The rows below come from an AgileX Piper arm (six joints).
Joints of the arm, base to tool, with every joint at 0 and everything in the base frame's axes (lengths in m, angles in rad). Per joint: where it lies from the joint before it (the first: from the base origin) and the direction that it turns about. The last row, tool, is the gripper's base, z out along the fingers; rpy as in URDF.
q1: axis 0 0 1 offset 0 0 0.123
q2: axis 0 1 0 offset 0 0 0
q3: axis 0 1 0 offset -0.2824 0 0.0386
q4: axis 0.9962 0 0.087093 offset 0.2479 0 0.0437
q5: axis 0 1 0 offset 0 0 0
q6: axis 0.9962 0 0.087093 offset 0.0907 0 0.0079
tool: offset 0 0 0 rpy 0 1.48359 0
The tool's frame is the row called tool.
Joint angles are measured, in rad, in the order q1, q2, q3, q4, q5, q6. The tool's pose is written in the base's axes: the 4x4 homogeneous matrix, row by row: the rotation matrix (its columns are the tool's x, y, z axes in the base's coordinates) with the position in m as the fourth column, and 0 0 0 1 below. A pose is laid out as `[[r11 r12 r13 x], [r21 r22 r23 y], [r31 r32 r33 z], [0 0 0 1]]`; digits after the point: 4 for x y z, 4 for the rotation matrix.
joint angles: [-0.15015 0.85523 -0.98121 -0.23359 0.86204 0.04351]
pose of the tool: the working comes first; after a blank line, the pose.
Where each joint sits with the arm in this pose, in the base's axes (m; each line is computed from the numbers above, not from the rounded line before):
q1: 0.0000 0.0000 0.1230
q2: 0.0000 0.0000 0.1230
q3: -0.1544 0.0234 0.3615
q4: 0.0834 -0.0126 0.4360
q5: 0.0834 -0.0126 0.4360
q6: 0.1523 -0.0392 0.3828
the tool: 0.1523 -0.0392 0.3828

[[-0.6147 0.2209 0.7572 0.1523], [-0.0164 0.9562 -0.2923 -0.0392], [-0.7886 -0.1921 -0.5841 0.3828], [0 0 0 1]]
